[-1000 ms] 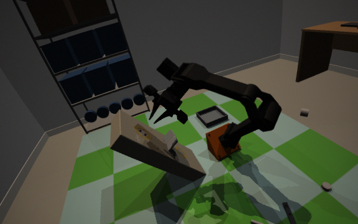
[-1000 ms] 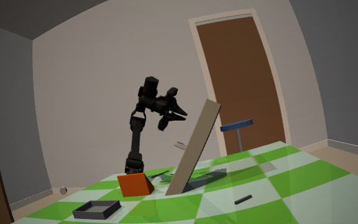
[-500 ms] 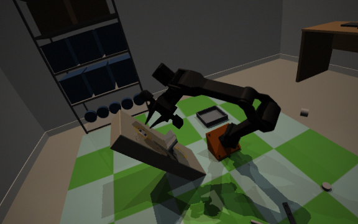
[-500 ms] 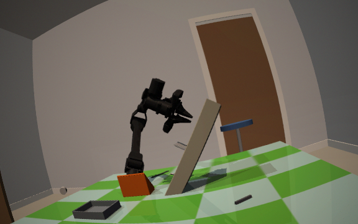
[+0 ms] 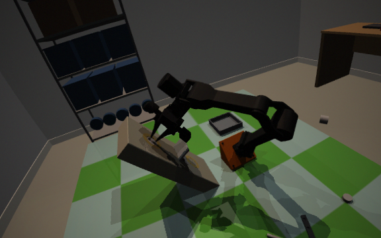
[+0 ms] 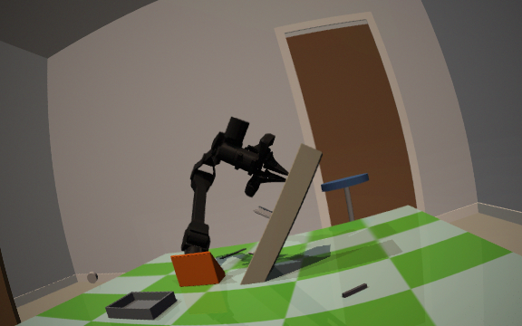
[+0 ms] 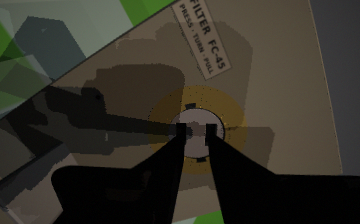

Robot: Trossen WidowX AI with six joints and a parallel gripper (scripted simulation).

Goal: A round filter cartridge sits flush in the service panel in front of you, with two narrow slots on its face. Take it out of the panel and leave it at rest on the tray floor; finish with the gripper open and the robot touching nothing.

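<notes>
The round filter cartridge lies 20 mm ahead of my gripper tip and 10 mm below it. Also, from my gripper tip: dark tray 450 mm behind, 270 mm below, 220 mm to the right; grey bracket 100 mm below, 80 mm behind, 10 mm to the left; tan service panel 90 mm below, 30 mm behind.
</notes>
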